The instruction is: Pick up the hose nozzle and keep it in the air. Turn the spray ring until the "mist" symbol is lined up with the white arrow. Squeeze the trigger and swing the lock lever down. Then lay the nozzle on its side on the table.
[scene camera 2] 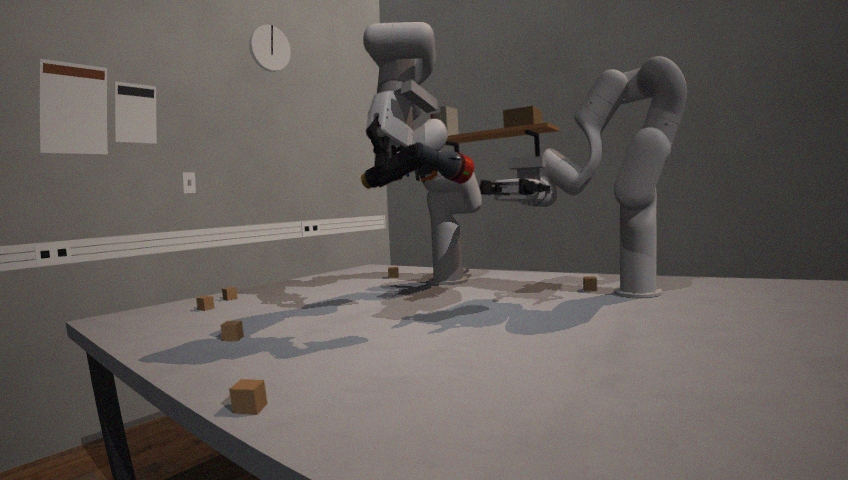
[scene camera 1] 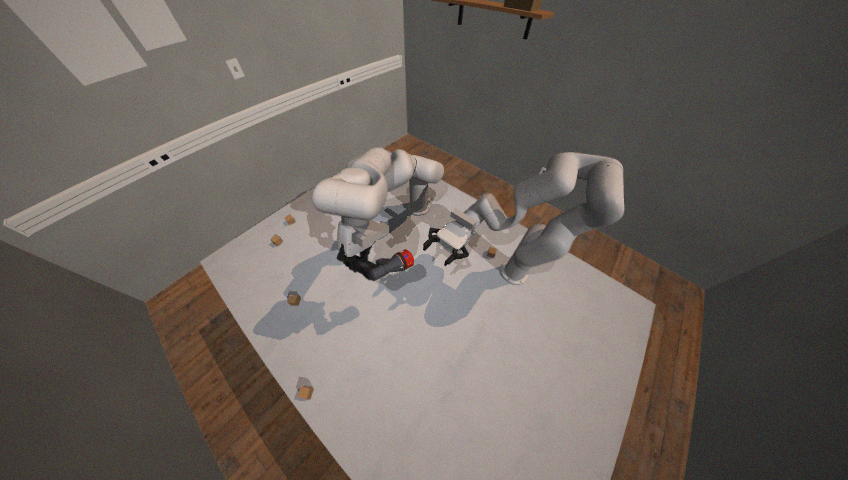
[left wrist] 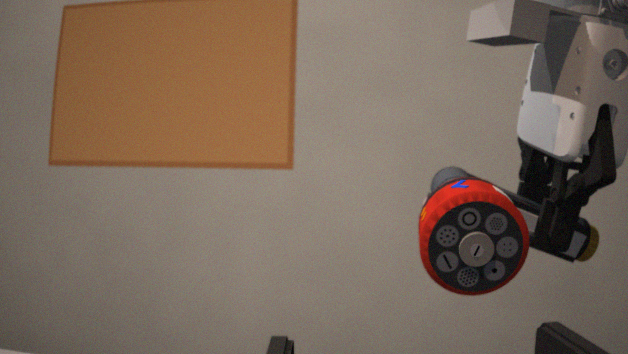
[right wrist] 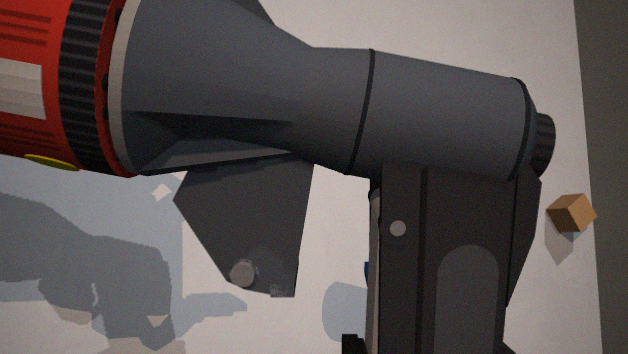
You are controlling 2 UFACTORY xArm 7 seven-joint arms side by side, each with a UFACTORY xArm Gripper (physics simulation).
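Frame: origin at the left arm's base, x back, y right, z up, level; centimetres.
Seen in the pictures: left gripper, between the fingertips: (scene camera 2: 500,186) (scene camera 1: 434,255); right gripper, between the fingertips: (scene camera 2: 388,176) (scene camera 1: 358,266) (left wrist: 536,238); left arm's base, origin of its link: (scene camera 2: 637,293) (scene camera 1: 513,272); right arm's base, origin of its link: (scene camera 2: 448,281) (scene camera 1: 418,207).
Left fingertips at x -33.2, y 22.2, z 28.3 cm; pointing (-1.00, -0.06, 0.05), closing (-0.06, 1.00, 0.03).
Note:
Offsets run from my left fingertips to a thing's middle. "pt": to the spot under its first point. Level surfaces: height alone.
The dark grey hose nozzle {pt dx -20.0, dy +6.3, dz +8.3 cm} (scene camera 1: 371,270) (scene camera 2: 440,160) (right wrist: 250,85) is in the air, roughly level. Its red spray ring {dx -9.6, dy +4.3, dz +3.9 cm} (scene camera 1: 405,259) (scene camera 2: 465,167) (left wrist: 425,245) (right wrist: 25,30) faces the left gripper. A blue mark shows on the ring's top in the left wrist view; I cannot make out the "mist" symbol or the white arrow. My right gripper (scene camera 1: 355,261) (scene camera 2: 386,166) (left wrist: 536,238) is shut on the handle {pt dx -19.5, dy +8.3, dz +7.1 cm} (right wrist: 467,225). A dark plate-like part {pt dx -14.5, dy +8.4, dz +4.3 cm} (right wrist: 250,220) hangs ahead of the handle. My left gripper (scene camera 1: 437,253) (scene camera 2: 504,187) (left wrist: 417,342) is open and empty, apart from the ring.
Several small wooden cubes lie on the white table {dz -28.3 cm} (scene camera 1: 505,380) (scene camera 2: 535,386), one {dx +33.9, dy -8.7, dz -26.6 cm} (scene camera 1: 491,252) (scene camera 2: 589,283) near the left arm's base, another {dx -59.2, dy +4.2, dz -26.6 cm} (scene camera 1: 304,391) (scene camera 2: 247,396) near an edge. A wall shelf (scene camera 2: 499,134) is behind the arms.

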